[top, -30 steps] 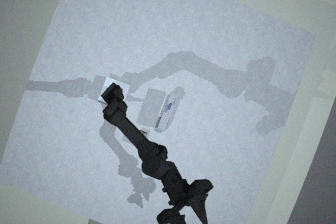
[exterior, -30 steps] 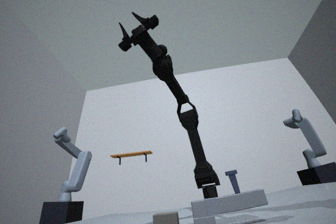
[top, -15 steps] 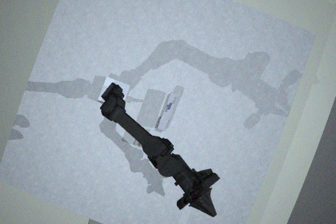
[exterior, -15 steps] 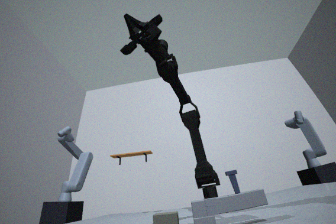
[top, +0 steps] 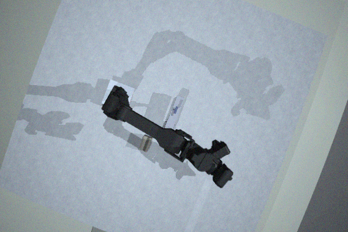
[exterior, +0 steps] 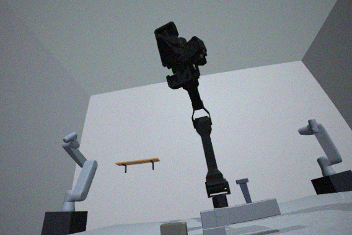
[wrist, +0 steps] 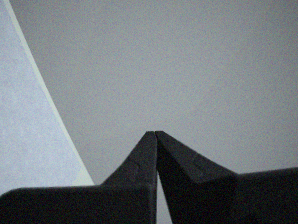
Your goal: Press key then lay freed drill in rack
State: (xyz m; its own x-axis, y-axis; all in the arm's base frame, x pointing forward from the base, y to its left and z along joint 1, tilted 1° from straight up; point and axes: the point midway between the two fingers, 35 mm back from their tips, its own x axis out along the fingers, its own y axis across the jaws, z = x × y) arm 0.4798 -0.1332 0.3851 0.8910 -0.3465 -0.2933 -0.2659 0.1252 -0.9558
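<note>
Right now my gripper tip is 310 mm above the blue key, 250 mm past it and 170 mm to the right of it. Round my gripper tip: drill: 350 mm below, 250 mm behind, 110 mm to the left; rack: 380 mm below, 340 mm behind, 30 mm to the right; long grey block: 360 mm below, 250 mm behind, 130 mm to the left.
</note>
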